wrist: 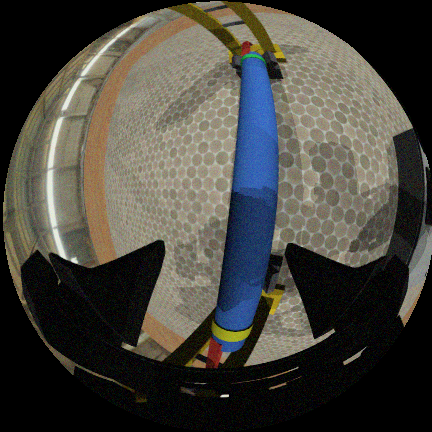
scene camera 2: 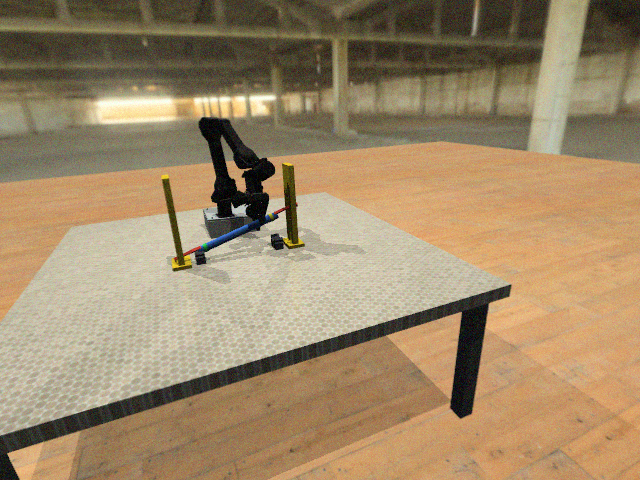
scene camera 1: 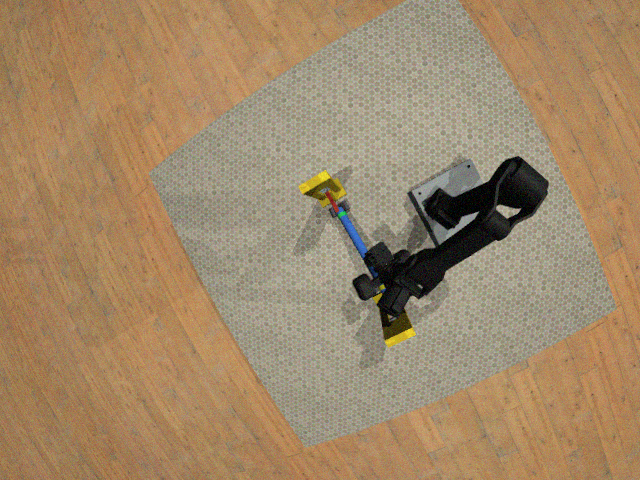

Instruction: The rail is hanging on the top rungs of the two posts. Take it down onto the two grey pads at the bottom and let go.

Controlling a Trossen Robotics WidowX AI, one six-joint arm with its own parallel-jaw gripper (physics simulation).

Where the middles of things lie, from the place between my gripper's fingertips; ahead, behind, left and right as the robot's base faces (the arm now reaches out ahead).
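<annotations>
Relative to the blue rail [wrist: 253,199], my hand is 2 cm past it and 7 cm to the left of it.
</annotations>
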